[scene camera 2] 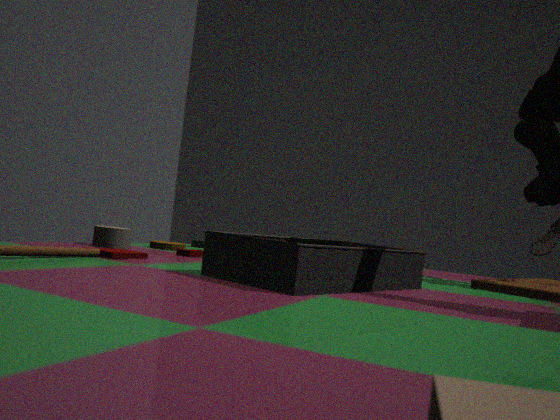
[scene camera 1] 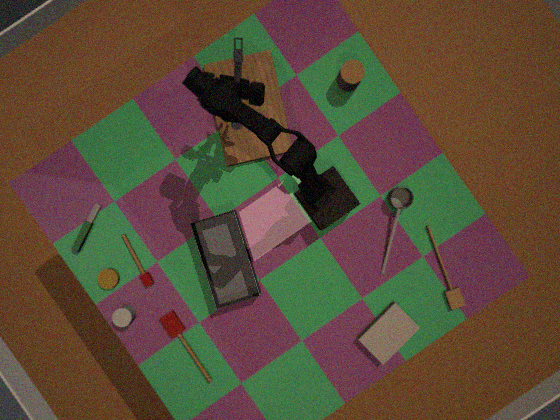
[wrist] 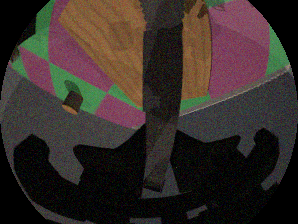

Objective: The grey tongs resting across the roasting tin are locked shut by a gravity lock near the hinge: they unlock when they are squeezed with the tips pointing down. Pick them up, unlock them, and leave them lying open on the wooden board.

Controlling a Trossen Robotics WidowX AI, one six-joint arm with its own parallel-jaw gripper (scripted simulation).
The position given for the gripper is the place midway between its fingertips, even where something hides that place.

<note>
In view: the gripper [scene camera 1: 241, 79], a beige box [scene camera 1: 387, 333], a wooden board [scene camera 1: 259, 66] and a roasting tin [scene camera 2: 295, 266].
The gripper is seen too in the wrist view [wrist: 154, 126]. The roasting tin also shows in scene camera 1 [scene camera 1: 220, 241]. The wrist view does not show the beige box: it is out of frame.
</note>
